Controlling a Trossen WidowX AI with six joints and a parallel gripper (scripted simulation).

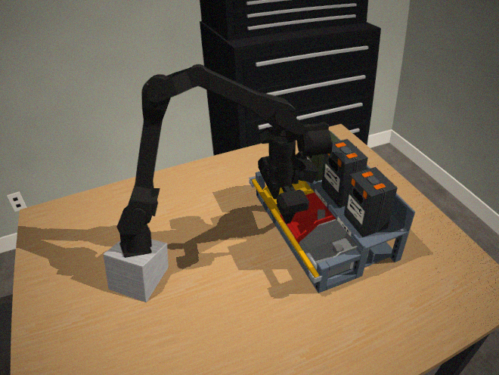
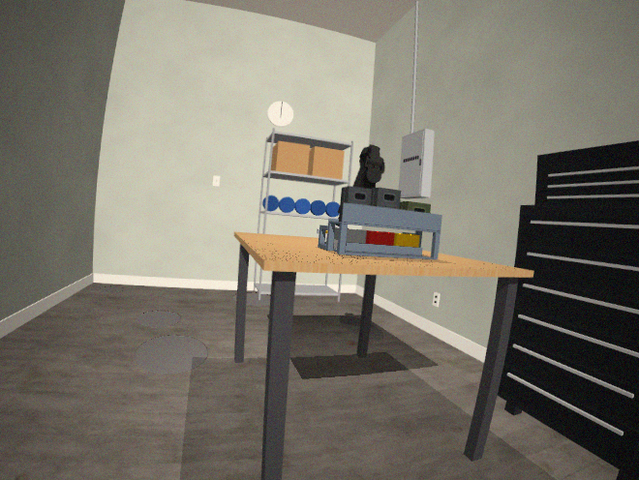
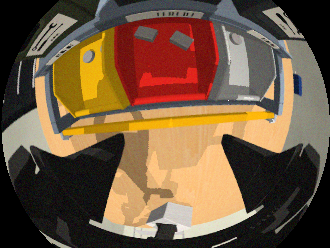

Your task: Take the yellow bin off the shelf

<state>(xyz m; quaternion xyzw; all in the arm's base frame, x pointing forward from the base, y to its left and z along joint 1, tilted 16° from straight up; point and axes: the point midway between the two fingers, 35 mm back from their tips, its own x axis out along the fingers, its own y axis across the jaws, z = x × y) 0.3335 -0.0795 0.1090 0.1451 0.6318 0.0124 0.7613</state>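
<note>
Right now my hand is 8 cm above the long yellow strip. Round my hand: red bin: 9 cm below, 9 cm ahead, 1 cm to the right; then grey bin: 12 cm to the right, 9 cm below, 8 cm ahead; then yellow open bin: 11 cm to the left, 9 cm below, 9 cm ahead.
</note>
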